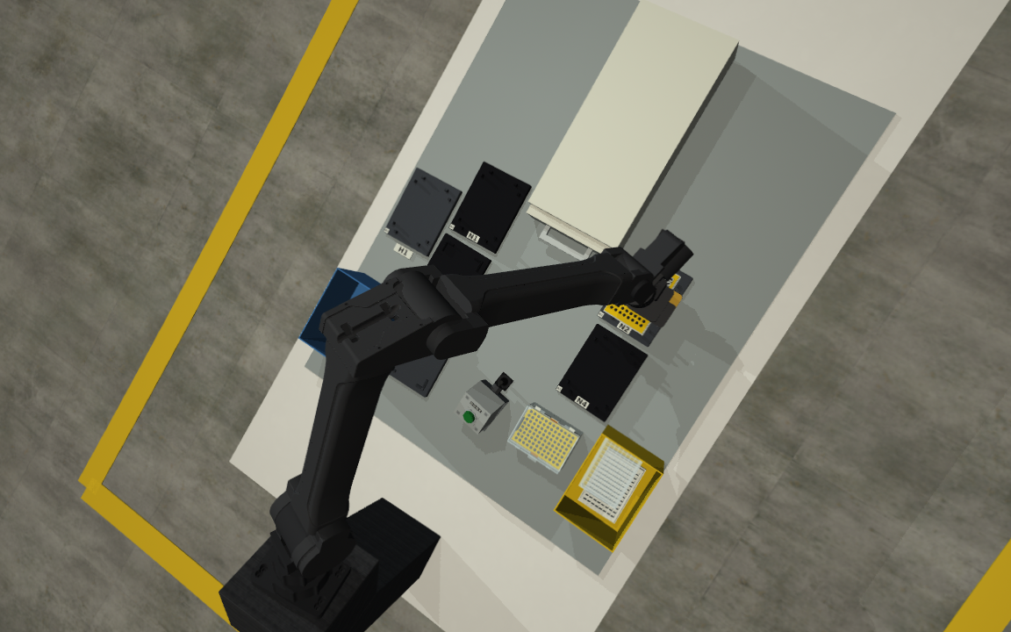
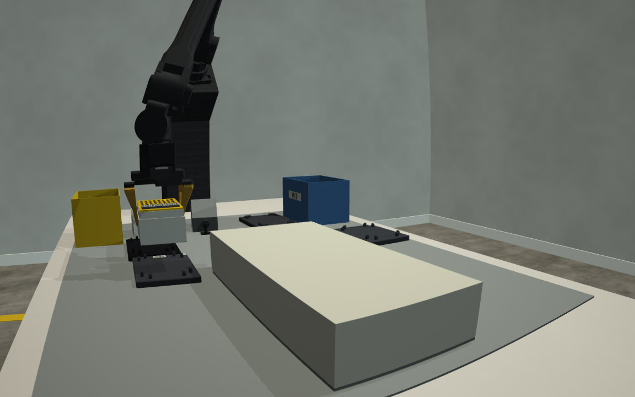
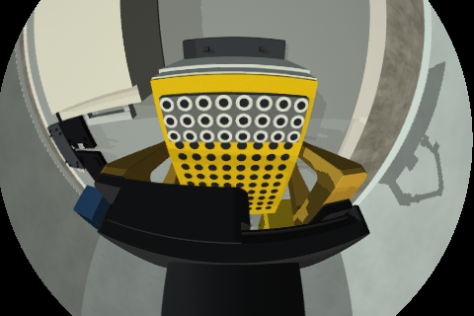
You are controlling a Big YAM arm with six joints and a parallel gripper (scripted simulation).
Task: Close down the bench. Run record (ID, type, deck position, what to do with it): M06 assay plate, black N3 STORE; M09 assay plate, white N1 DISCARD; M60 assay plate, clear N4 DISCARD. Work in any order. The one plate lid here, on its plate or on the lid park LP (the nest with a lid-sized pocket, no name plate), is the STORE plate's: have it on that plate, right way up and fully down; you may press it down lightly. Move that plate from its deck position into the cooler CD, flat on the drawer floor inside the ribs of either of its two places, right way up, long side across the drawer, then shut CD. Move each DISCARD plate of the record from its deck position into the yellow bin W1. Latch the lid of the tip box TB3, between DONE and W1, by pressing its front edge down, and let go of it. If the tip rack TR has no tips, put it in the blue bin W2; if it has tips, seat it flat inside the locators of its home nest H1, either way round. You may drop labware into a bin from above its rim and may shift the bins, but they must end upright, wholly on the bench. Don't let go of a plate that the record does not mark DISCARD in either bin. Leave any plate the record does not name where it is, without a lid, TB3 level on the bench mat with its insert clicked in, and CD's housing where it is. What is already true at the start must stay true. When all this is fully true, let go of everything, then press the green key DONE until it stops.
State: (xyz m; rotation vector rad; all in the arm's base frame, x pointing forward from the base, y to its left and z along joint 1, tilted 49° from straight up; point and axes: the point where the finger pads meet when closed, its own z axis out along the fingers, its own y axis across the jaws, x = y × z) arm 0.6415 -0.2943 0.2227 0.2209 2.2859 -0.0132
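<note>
Now: hand 100 mm above the nest N2. Also, from my hand: nest N4: 170 mm behind, 100 mm below, 30 mm to the left; then clear plate lid: 170 mm ahead, 160 mm to the left, 70 mm below; then yellow tip rack: 10 mm behind, 10 mm above.
</note>
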